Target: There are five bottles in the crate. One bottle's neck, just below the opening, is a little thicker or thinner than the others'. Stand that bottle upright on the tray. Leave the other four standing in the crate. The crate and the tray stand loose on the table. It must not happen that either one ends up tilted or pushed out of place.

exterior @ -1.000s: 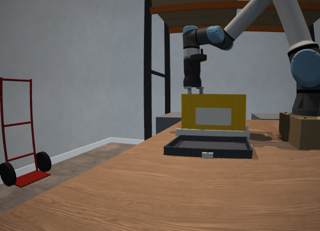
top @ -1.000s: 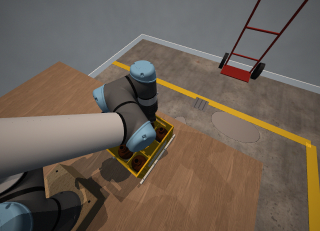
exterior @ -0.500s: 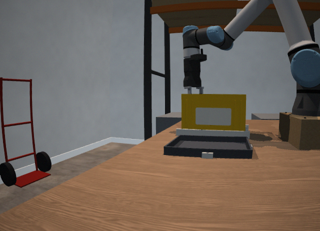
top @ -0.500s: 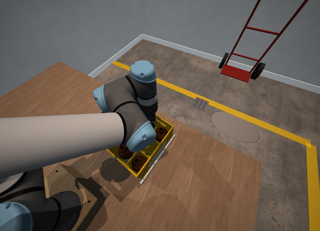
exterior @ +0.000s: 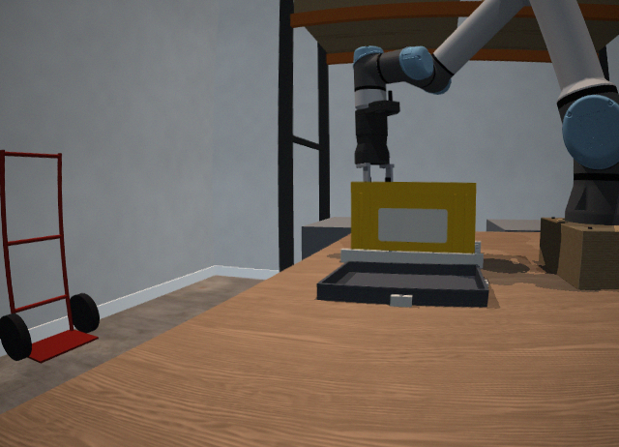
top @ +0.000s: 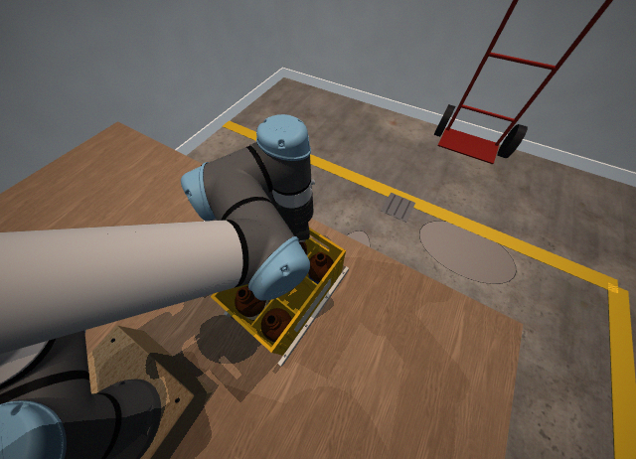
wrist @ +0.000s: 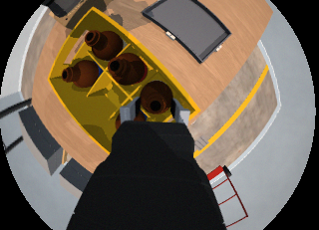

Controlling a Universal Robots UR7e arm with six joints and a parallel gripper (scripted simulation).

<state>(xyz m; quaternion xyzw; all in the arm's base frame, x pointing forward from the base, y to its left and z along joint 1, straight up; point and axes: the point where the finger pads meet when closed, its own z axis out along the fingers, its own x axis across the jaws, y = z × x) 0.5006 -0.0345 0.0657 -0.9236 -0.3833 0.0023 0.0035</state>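
My gripper is now 18 cm past the glass bottle, 9 cm to the left of it and 8 cm above it. Also, from my hand: dark tray (25 cm to the left, 16 cm below, 11 cm behind); then yellow crate (9 cm behind, 8 cm below, 4 cm to the right).
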